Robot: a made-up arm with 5 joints.
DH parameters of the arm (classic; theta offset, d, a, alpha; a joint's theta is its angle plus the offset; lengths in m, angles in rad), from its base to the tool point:
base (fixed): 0.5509 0 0.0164 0
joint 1: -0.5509 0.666 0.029 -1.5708
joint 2: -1.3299 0 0.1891 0
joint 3: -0.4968 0 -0.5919 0
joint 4: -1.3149 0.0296 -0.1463 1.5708
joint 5: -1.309 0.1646 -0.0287 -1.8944
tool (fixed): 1.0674 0.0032 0 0
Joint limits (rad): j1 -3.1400..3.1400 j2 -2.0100..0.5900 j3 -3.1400..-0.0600 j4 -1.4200..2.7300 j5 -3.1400..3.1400
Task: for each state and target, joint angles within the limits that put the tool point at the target. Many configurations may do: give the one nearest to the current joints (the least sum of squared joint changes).
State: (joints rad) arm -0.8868 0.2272 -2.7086 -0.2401 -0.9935
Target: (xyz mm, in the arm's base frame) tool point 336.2 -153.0 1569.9
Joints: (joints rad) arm -0.6022 0.2430 -2.6730 -0.1574 -0.9725
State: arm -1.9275 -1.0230 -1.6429 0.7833 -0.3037
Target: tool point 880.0 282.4 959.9
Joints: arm -2.7713 -1.8587 -2.2635 0.6497 -0.3079
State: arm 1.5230 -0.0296 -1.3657 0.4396 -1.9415
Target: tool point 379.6 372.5 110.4
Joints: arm 0.7396 0.4592 -0.7444 0.6116 -1.9789
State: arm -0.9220 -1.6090 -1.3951 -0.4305 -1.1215
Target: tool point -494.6 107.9 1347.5
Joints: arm -0.1055 -1.6834 -1.5034 -0.4170 -1.1569
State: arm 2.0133 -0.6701 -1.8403 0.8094 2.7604
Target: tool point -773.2 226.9 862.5
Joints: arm 2.8695 -0.2488 -1.2278 1.0589 2.7896
